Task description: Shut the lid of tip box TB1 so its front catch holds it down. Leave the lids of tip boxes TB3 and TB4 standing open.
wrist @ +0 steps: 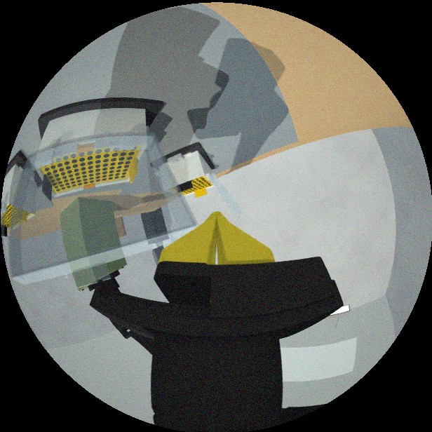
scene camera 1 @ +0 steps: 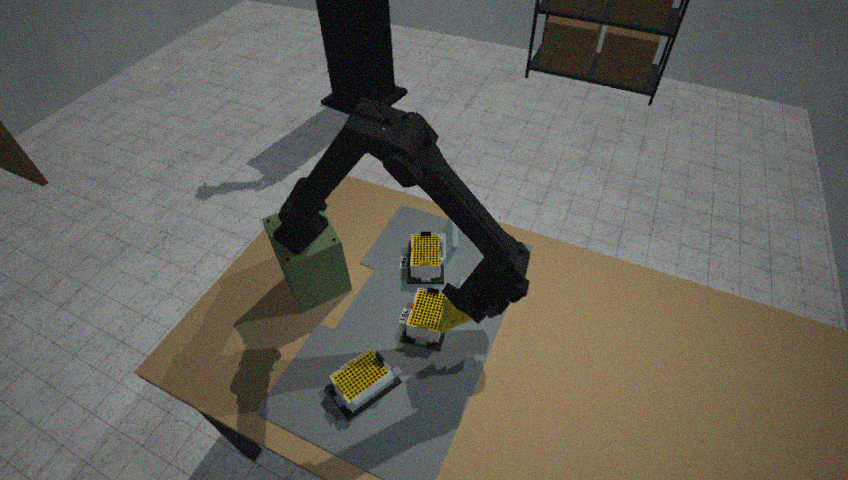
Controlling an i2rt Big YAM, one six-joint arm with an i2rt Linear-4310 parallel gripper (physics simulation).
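Pixels of known places: gripper, between the fingertips: (scene camera 1: 439, 332); arm's base, origin of its link: (scene camera 1: 301, 230).
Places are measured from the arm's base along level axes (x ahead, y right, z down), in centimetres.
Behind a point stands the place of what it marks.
Note:
The middle tip box (scene camera 1: 425, 318) @(x 34.7, y -4.2, z 16.5 cm) (wrist: 95, 125), whose label seems to read TB1, holds a yellow tip rack. Its clear lid (wrist: 50, 269) stands open on the side facing the wrist camera; in the scene view my gripper largely hides it. My gripper (scene camera 1: 444, 328) @(x 42.5, y 1.2, z 8.2 cm) (wrist: 216, 217) is shut and empty, its yellow fingertips low beside this box's lid side. Whether they touch the lid, I cannot tell. The far tip box (scene camera 1: 425, 270) @(x 25.3, y -18.2, z 18.3 cm) (wrist: 187, 167) has its clear lid (scene camera 1: 454, 234) @(x 29.7, y -26.1, z 7.8 cm) (wrist: 227, 195) standing open. The near tip box (scene camera 1: 367, 392) @(x 37.9, y 21.9, z 7.9 cm) (wrist: 14, 182) has an unreadable label, and its lid is hard to make out.
The boxes stand on a grey mat (scene camera 1: 333, 416) @(x 29.7, y 27.1, z 22.2 cm) on the wooden table (scene camera 1: 624, 356) @(x 81.5, y -25.6, z 22.5 cm). The green base block (scene camera 1: 315, 270) @(x 6.3, y 3.8, z 7.9 cm) (wrist: 92, 240) of my arm stands left of them. A dark column (scene camera 1: 357, 53) and a shelf unit (scene camera 1: 595, 79) stand beyond the table.

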